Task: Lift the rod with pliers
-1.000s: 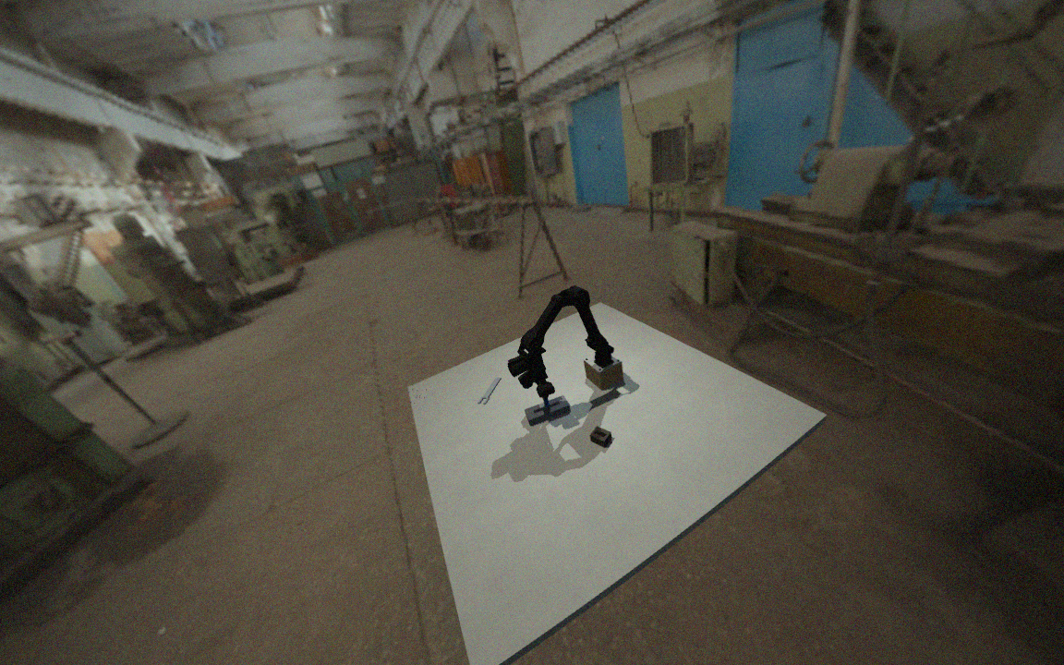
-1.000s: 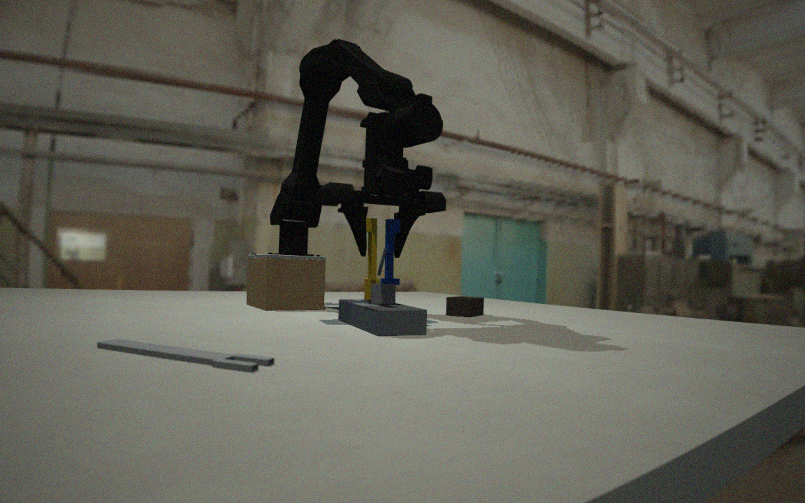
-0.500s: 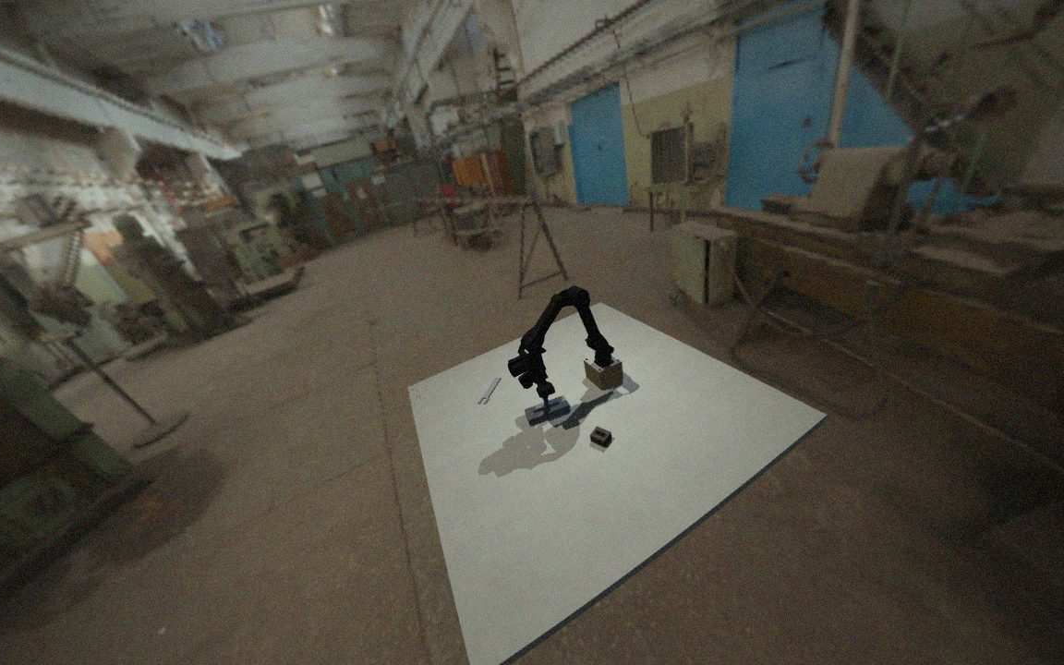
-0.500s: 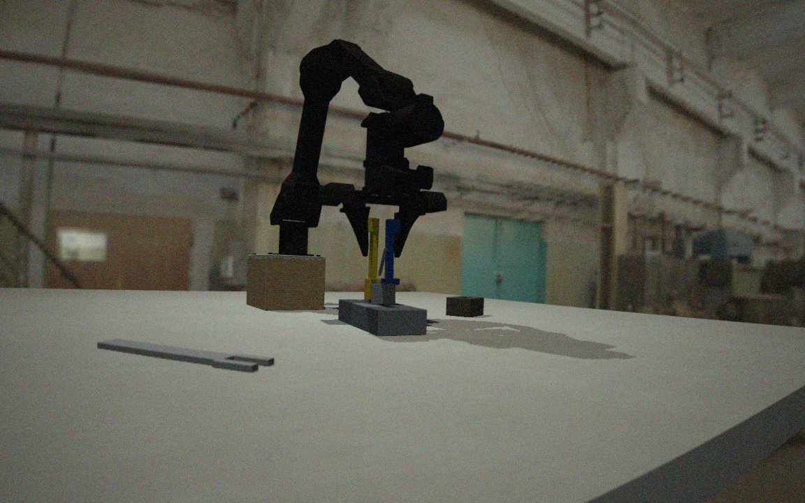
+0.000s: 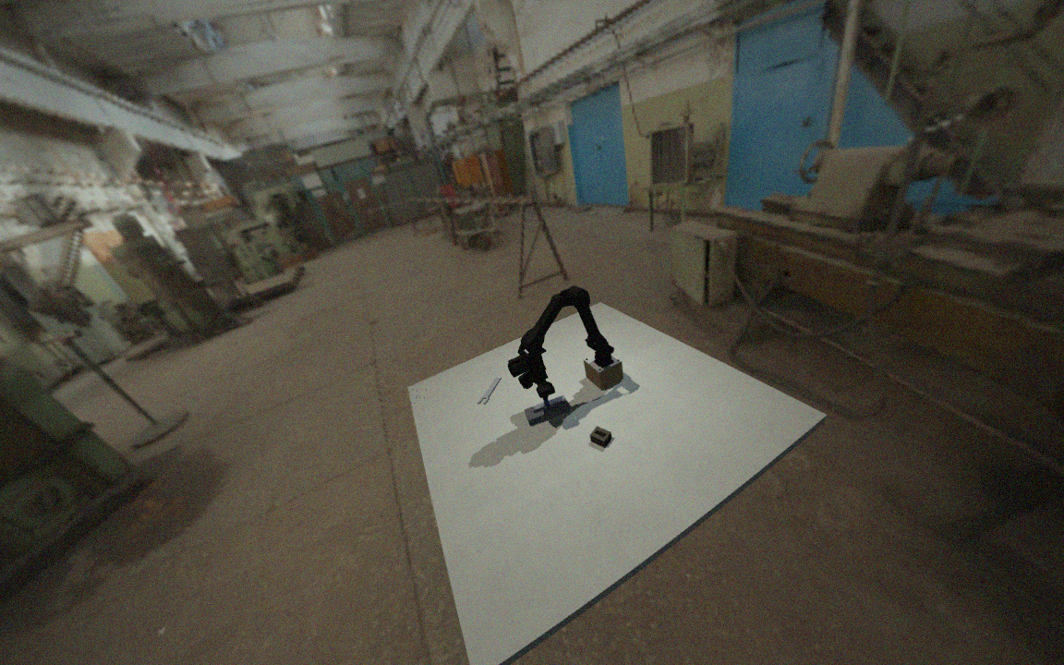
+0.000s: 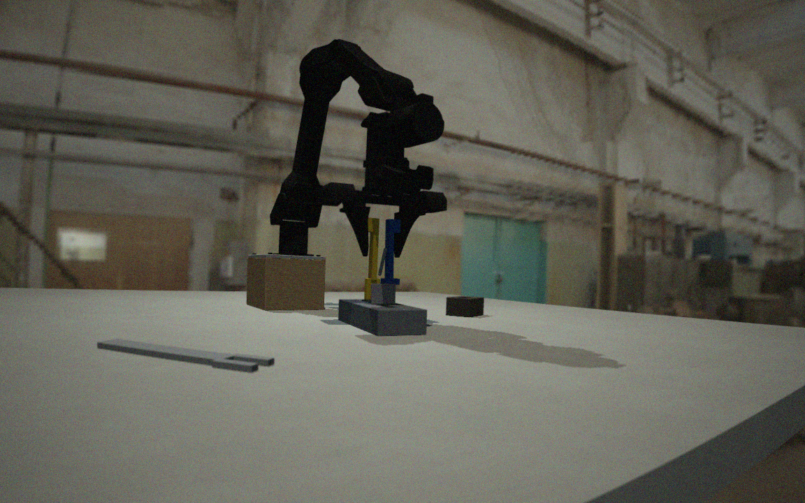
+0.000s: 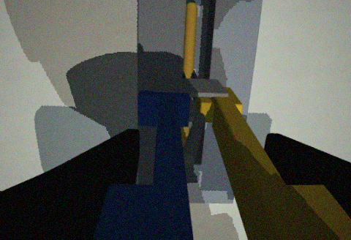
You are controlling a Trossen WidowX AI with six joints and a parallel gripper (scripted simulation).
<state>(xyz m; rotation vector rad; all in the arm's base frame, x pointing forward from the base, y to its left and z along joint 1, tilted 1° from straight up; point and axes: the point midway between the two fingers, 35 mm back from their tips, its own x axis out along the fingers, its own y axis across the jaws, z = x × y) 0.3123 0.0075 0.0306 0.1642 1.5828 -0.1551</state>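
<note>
My gripper tip is 9 cm above the grey channel block. The rest, counted from my gripper tip: dark holster 25 cm to the left, 9 cm below, 8 cm behind; then flat grey forked bar 30 cm to the right, 17 cm ahead, 10 cm below.
</note>
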